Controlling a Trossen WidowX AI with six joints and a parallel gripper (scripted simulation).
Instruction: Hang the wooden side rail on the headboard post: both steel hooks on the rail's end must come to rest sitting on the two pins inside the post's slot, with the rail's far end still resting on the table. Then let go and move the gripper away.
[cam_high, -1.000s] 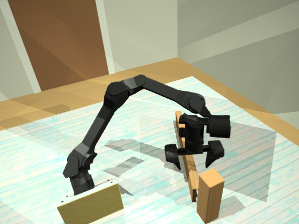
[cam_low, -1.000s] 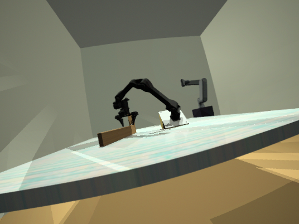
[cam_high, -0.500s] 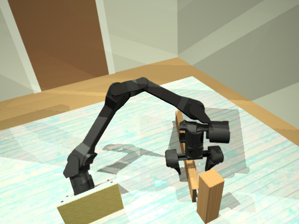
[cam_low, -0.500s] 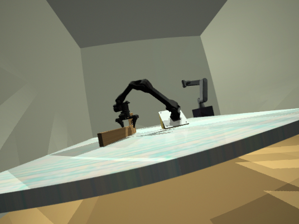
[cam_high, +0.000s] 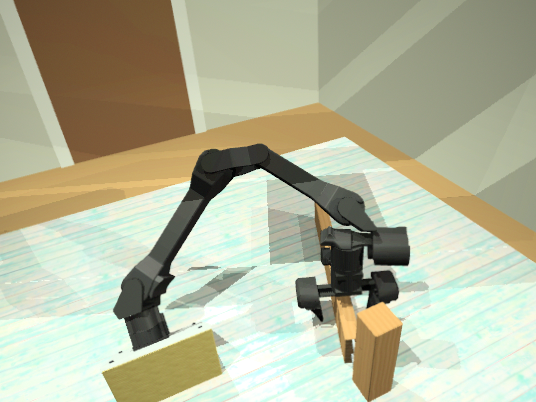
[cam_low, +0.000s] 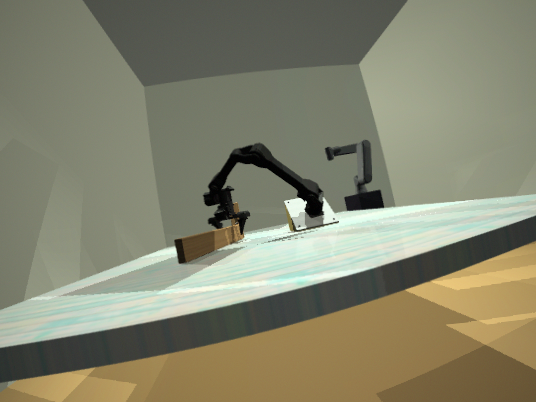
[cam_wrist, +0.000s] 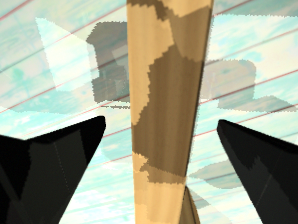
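My gripper tip is now 40 mm past the headboard post, 130 mm to the left of it and 70 mm below it.
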